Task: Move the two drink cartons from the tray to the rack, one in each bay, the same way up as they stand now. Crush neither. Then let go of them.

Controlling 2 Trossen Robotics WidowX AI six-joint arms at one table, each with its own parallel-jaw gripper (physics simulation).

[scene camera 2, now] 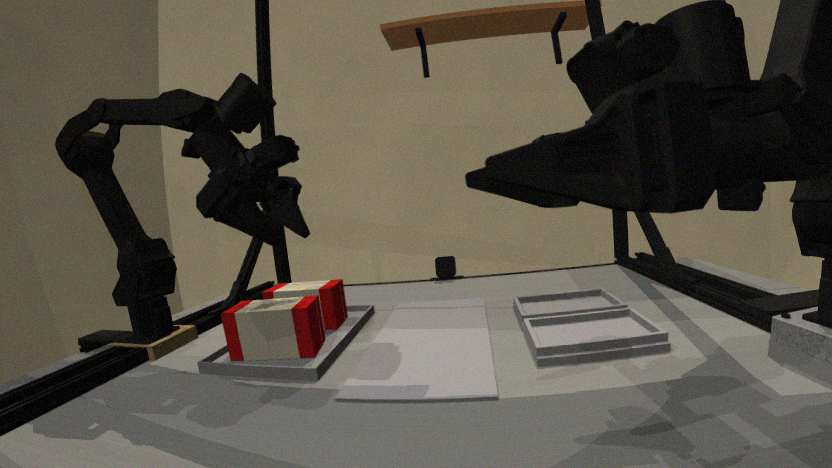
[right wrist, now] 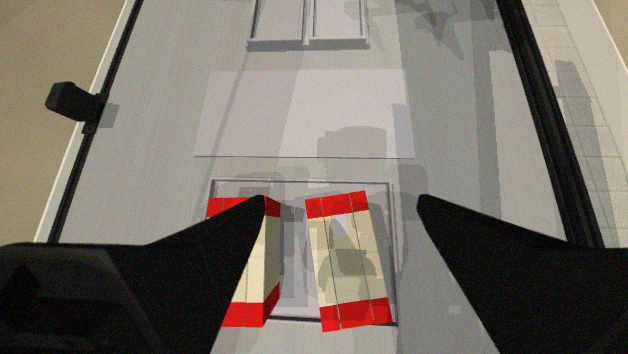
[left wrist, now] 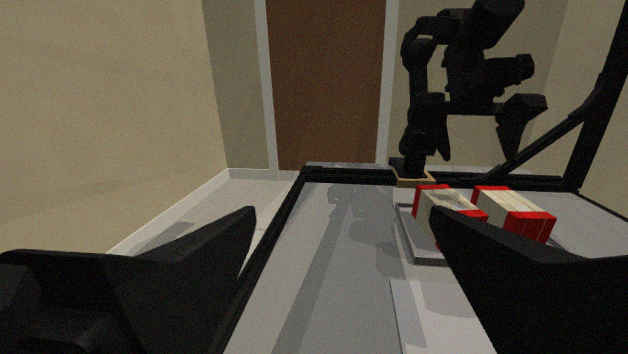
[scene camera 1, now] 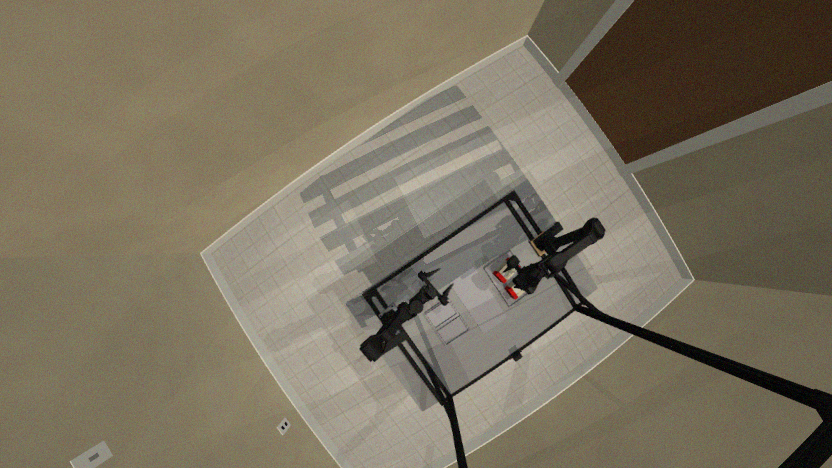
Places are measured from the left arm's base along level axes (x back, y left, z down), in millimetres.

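Where they show: left gripper, fingertip midpoint: (scene camera 2: pixel 473 175) (left wrist: pixel 342 214) (scene camera 1: pixel 447 275); right gripper, fingertip midpoint: (scene camera 2: pixel 293 239) (right wrist: pixel 340 201) (left wrist: pixel 479 161) (scene camera 1: pixel 508 279); left arm's base, link origin: (scene camera 1: pixel 391 317); right arm's base, link origin: (scene camera 2: pixel 153 334) (left wrist: pixel 412 173) (scene camera 1: pixel 542 243).
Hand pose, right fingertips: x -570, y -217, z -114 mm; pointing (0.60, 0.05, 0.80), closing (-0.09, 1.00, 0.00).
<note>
Each offset is from my right fingertips to the centre of the thing. "spot": to the spot under its first point. Level surfaces: height alone.
Two cream cartons with red ends lie side by side in the grey tray (scene camera 2: pixel 261 373) (right wrist: pixel 300 182). One carton @[dx -44, dy +8, dz +118 mm] (scene camera 2: pixel 270 330) (right wrist: pixel 347 260) is slightly turned, nearer scene camera 2; the other carton @[spot: dx +21, dy -71, dz +112 mm] (scene camera 2: pixel 333 305) (right wrist: pixel 272 250) is partly covered by a finger in the right wrist view. My right gripper (scene camera 2: pixel 290 237) (left wrist: pixel 479 161) (right wrist: pixel 340 201) is open and empty, tilted down above the cartons. My left gripper (scene camera 1: pixel 444 278) (scene camera 2: pixel 474 177) (left wrist: pixel 342 214) is open and empty, roughly level, high over the table. The two-bay rack @[dx +372, dy -3, dz +148 mm] (scene camera 2: pixel 602 344) (right wrist: pixel 275 45) stands with both bays empty.
A flat pale mat @[dz +154 mm] (scene camera 2: pixel 433 349) (right wrist: pixel 250 115) lies between tray and rack. A small black post @[spot: dx +210, dy -381, dz +124 mm] (scene camera 2: pixel 445 266) (right wrist: pixel 70 101) stands at the table's edge. Black frame bars run along the table and rise at its corners. A wooden shelf (scene camera 2: pixel 488 26) hangs on the wall.
</note>
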